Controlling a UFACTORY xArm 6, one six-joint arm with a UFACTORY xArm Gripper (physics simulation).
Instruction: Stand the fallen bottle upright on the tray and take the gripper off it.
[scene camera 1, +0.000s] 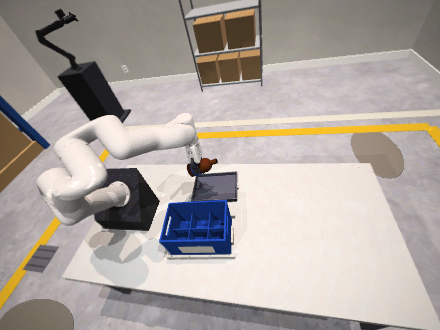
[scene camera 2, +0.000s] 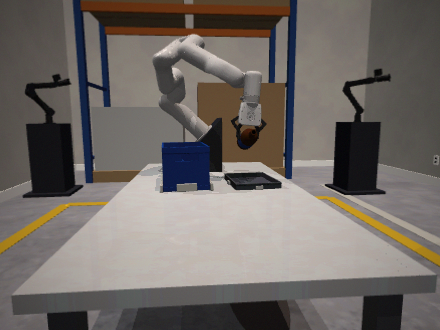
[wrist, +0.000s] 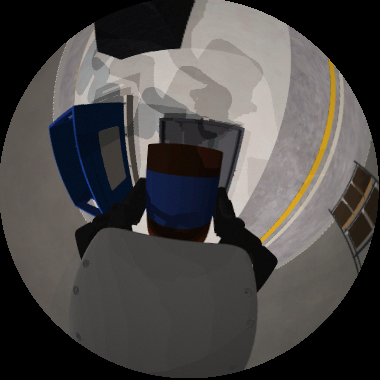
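Where they show: gripper, fingertip midpoint: (scene camera 1: 198, 167) (wrist: 180, 192); arm's base, link origin: (scene camera 1: 119, 193) (scene camera 2: 204, 134).
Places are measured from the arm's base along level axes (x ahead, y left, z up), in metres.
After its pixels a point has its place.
A brown bottle with a blue label (scene camera 1: 206, 165) {y 0.144, x 0.433, z 0.028 m} (scene camera 2: 248, 137) {y 0.156, x 0.450, z 0.005 m} (wrist: 182, 195) {y 0.171, x 0.356, z 0.024 m} is held in the air above the tray (scene camera 1: 225, 189) {y 0.158, x 0.492, z -0.193 m} (scene camera 2: 272, 185) {y 0.234, x 0.556, z -0.185 m} (wrist: 231, 150) {y 0.250, x 0.367, z -0.193 m}. It lies tilted, close to level, with its neck towards the right in scene camera 1 and towards the viewer and slightly up in scene camera 2. Its base faces up the wrist view, where its neck is hidden. My gripper (scene camera 1: 194, 167) {y 0.164, x 0.380, z -0.009 m} (scene camera 2: 248, 134) {y 0.164, x 0.380, z -0.009 m} (wrist: 180, 192) {y 0.164, x 0.380, z -0.009 m} is shut on the bottle, one finger on each side of its body. The bottle is clear of the dark, shallow tray, which sits flat on the table.
A blue crate with compartments (scene camera 1: 220, 247) {y -0.207, x 0.519, z -0.093 m} (scene camera 2: 185, 169) {y -0.117, x 0.545, z -0.112 m} (wrist: 90, 145) {y -0.032, x 0.352, z -0.054 m} stands on the white table (scene camera 1: 310, 235) {y -0.098, x 0.902, z -0.199 m} (scene camera 2: 220, 240) {y -0.045, x 1.071, z -0.198 m} beside the tray. The black robot base block (scene camera 1: 130, 200) {y -0.023, x 0.060, z -0.023 m} is behind them. A shelf rack with boxes (scene camera 1: 261, 65) stands beyond the table.
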